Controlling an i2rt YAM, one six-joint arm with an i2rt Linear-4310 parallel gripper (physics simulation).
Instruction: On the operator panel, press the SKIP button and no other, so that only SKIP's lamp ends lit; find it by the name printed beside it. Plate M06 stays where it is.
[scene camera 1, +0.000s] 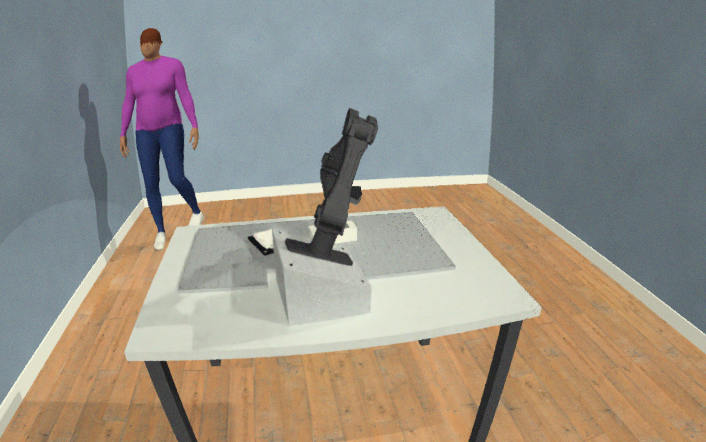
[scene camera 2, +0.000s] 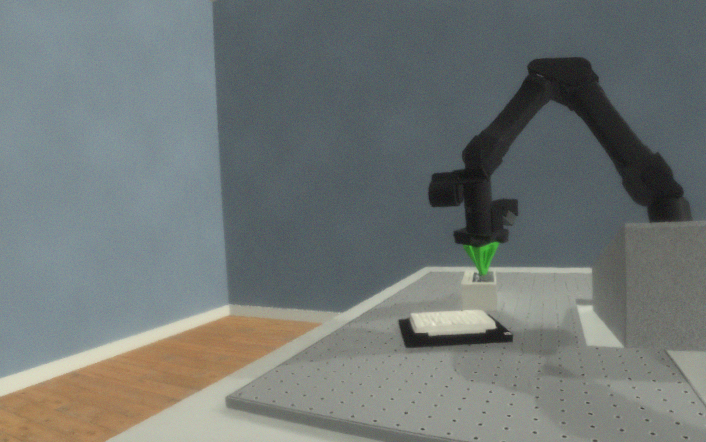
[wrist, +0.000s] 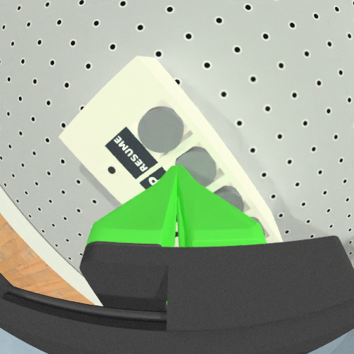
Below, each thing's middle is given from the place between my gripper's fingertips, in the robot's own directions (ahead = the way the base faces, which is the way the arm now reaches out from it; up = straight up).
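The white plate (scene camera 2: 470, 321) is 250 mm to the left of my hand, 50 mm ahead of it and 40 mm below it. I see the black holder (scene camera 2: 472, 338) too, 50 mm below my hand, 50 mm ahead of it and 250 mm to the left of it. Then there is the operator panel (wrist: 103, 136), and that is 30 mm below my hand, 20 mm to the left of it and 10 mm ahead of it.
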